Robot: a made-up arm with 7 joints.
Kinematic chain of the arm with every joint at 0, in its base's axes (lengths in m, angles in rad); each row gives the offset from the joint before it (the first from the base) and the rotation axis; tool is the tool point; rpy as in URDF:
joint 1: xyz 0 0 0.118 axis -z
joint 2: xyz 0 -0.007 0.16 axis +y
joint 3: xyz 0 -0.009 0.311 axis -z
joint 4: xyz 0 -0.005 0.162 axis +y
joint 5: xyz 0 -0.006 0.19 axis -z
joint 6: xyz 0 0 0.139 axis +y
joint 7: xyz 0 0 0.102 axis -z
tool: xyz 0 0 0 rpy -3.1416 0 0
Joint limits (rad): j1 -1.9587..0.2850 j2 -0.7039..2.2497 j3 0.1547..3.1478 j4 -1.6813..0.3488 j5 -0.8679..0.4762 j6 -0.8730..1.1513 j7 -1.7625..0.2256
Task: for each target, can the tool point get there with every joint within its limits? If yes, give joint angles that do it. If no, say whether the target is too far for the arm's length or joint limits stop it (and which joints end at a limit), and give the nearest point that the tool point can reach.
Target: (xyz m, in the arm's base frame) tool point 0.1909 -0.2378 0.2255
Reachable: no: joint limits stop it (at a limit: joint 1, joint 2, joint 3, joint 4, joint 6) | nearest point 0.1908 -0.4877 0.3001 | short by 0.261 m
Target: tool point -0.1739 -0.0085 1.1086
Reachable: yes | joints -1.5318 -0.0908 1.7143 -0.6431 -0.6572 0.7715 -0.1345
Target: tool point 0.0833 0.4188 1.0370
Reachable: yes | joints -1.2107 0.3128 2.7654 -0.3510 -0.1561 -0.4671 -0.5205
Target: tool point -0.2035 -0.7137 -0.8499
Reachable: no: too far | nearest point 0.1809 -0.1206 -0.3859 | short by 0.846 m
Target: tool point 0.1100 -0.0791 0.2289
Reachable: no: joint limits stop it (at a limit: joint 1, joint 3, joint 4, joint 6) | nearest point 0.4621 -0.1518 0.0912 | short by 0.385 m
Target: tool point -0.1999 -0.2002 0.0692
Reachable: no: joint limits stop it (at a limit: joint 1, joint 2, joint 4, joint 6) | nearest point -0.3028 0.0051 -0.1344 | short by 0.307 m
